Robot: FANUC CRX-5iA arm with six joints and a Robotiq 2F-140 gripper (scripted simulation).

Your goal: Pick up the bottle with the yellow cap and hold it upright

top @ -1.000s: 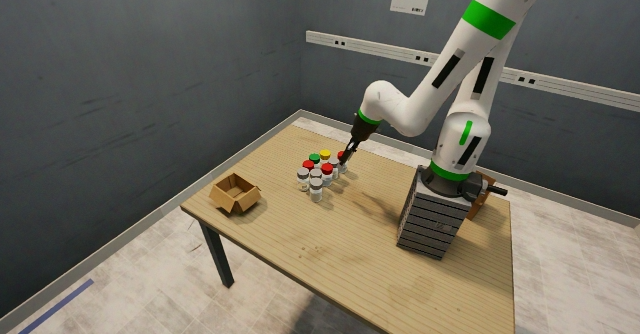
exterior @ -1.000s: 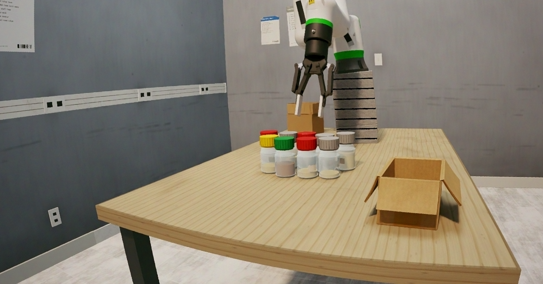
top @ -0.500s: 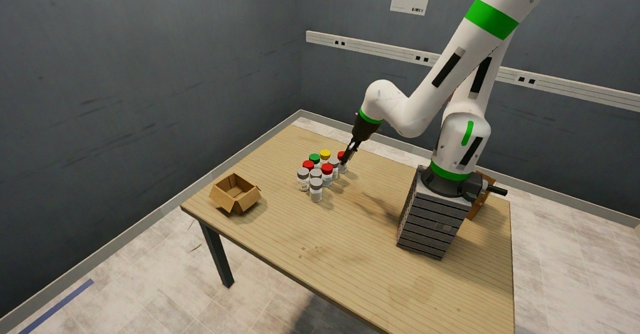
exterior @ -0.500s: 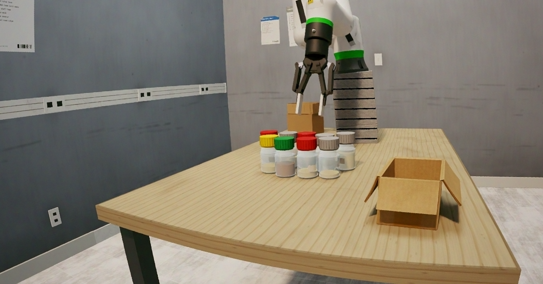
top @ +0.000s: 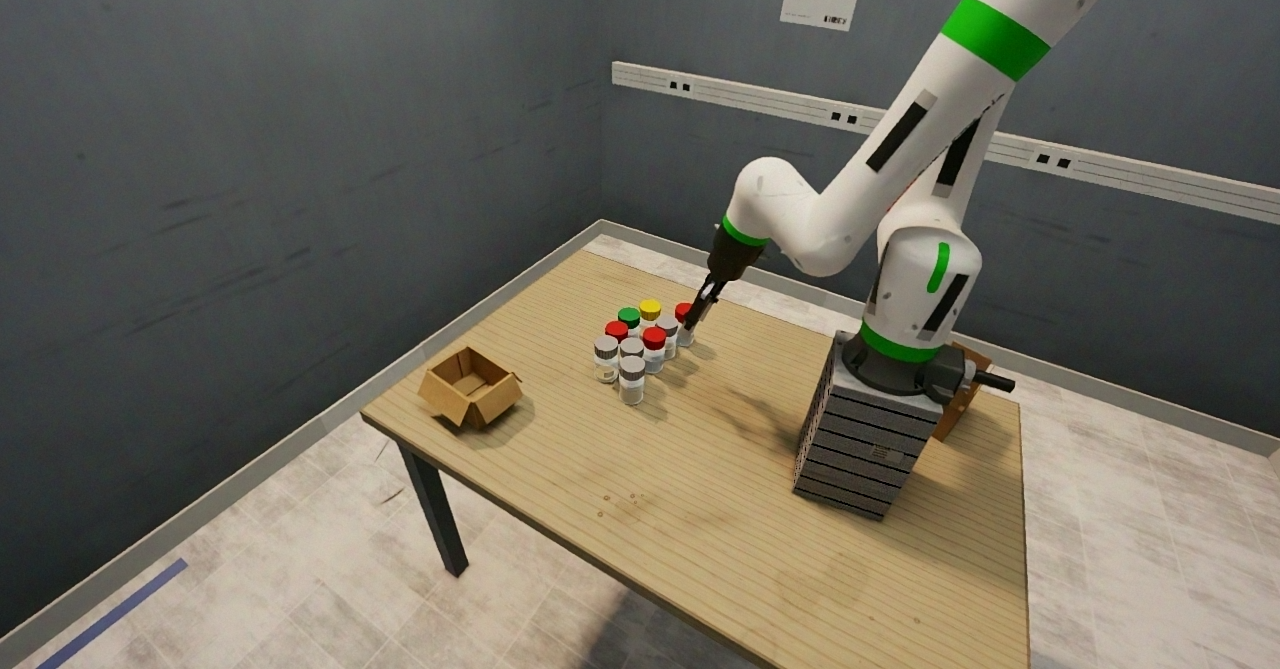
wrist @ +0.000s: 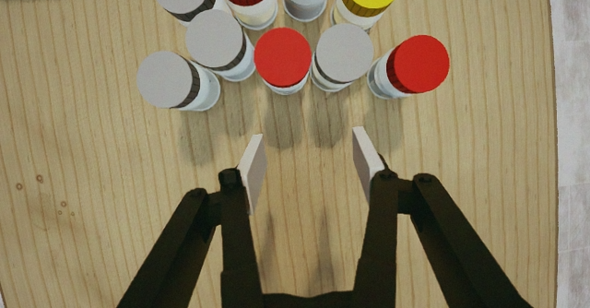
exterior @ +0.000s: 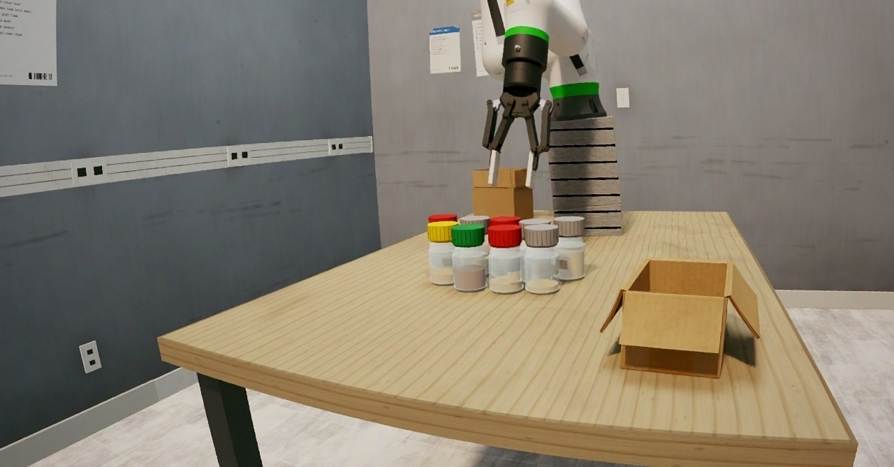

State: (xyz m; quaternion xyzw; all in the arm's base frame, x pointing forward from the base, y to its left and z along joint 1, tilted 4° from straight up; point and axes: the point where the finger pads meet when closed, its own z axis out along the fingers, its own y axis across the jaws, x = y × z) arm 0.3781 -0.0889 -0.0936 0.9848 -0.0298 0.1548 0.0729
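Right now my hand is 150 mm short of the yellow-capped bottle, 90 mm to the left of it and 130 mm above it. The rest, counted from my hand: grey-capped bottle 80 mm ahead, 50 mm to the right, 130 mm below.
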